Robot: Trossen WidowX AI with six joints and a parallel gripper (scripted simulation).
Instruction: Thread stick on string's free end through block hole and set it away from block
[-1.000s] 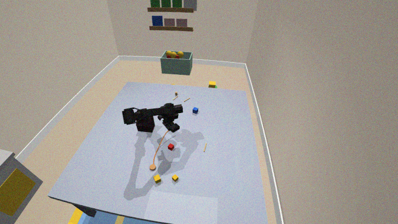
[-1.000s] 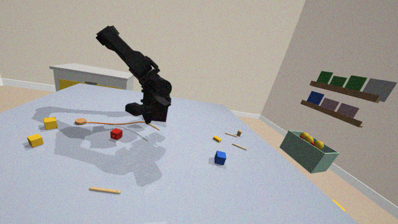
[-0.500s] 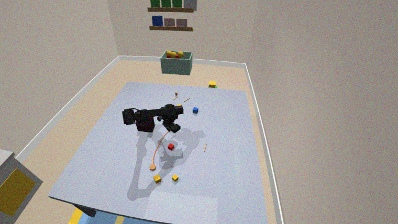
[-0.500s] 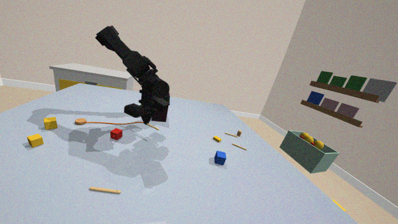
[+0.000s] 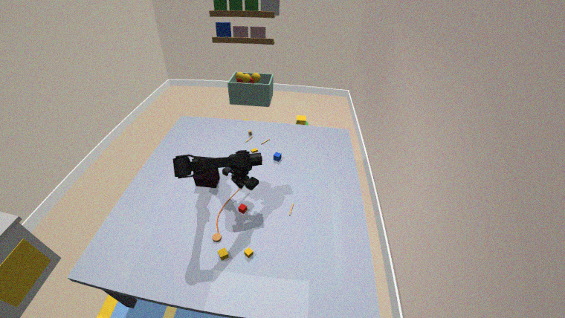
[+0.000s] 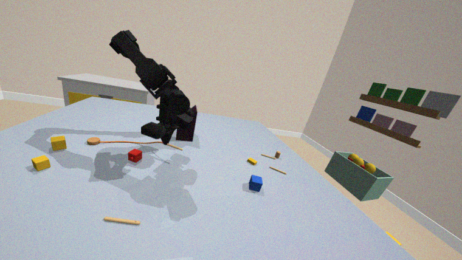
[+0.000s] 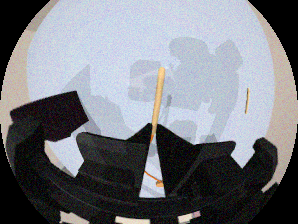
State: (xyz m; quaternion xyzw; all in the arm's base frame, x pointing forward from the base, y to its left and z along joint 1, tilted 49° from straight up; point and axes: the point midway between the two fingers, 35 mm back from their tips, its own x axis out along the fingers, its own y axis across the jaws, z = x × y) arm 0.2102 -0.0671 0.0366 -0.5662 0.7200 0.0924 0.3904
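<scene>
Now: the red block 30 mm ahead of my gripper tip, 100 mm to the right of it and 40 mm below it. Round my gripper tip: blue cube 160 mm ahead, 310 mm to the left, 40 mm below; then small yellow piece 360 mm to the left, 50 mm below; then round wooden button 60 mm behind, 270 mm to the right, 50 mm below.
</scene>
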